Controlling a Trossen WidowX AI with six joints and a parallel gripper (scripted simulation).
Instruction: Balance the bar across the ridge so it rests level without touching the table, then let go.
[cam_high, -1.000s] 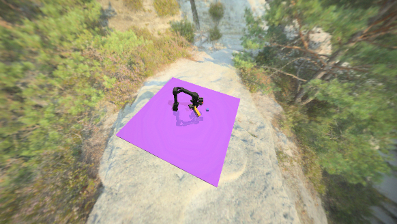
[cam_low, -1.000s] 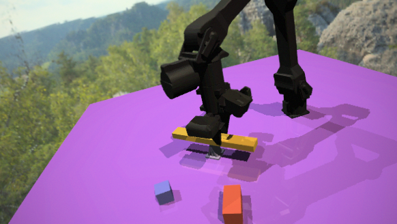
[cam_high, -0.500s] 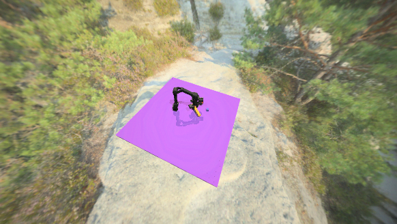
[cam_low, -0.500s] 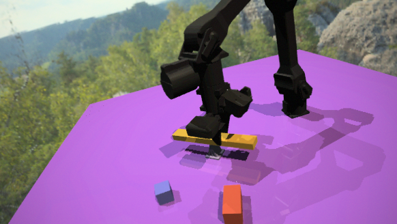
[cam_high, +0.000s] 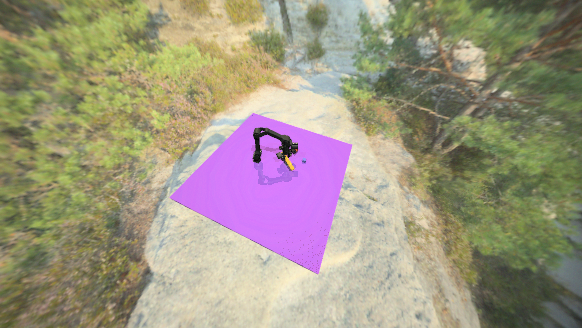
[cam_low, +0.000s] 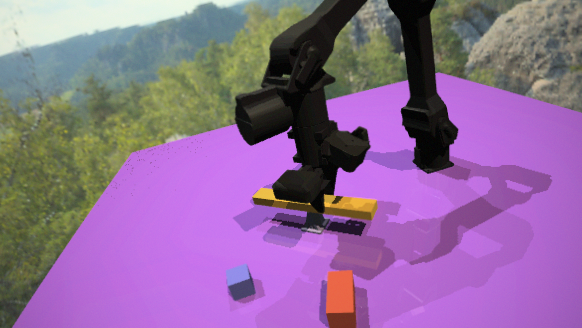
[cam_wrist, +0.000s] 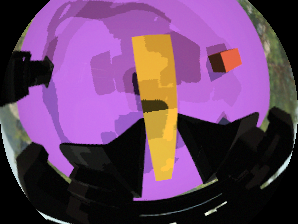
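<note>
Right now my gripper tip is 2 cm short of the yellow bar and 2 cm to the left of it. Also, from my gripper tip: orange block (3 cm ahead, 16 cm to the left, 3 cm below); blue cube (16 cm ahead, 8 cm to the left, 3 cm below).
</note>
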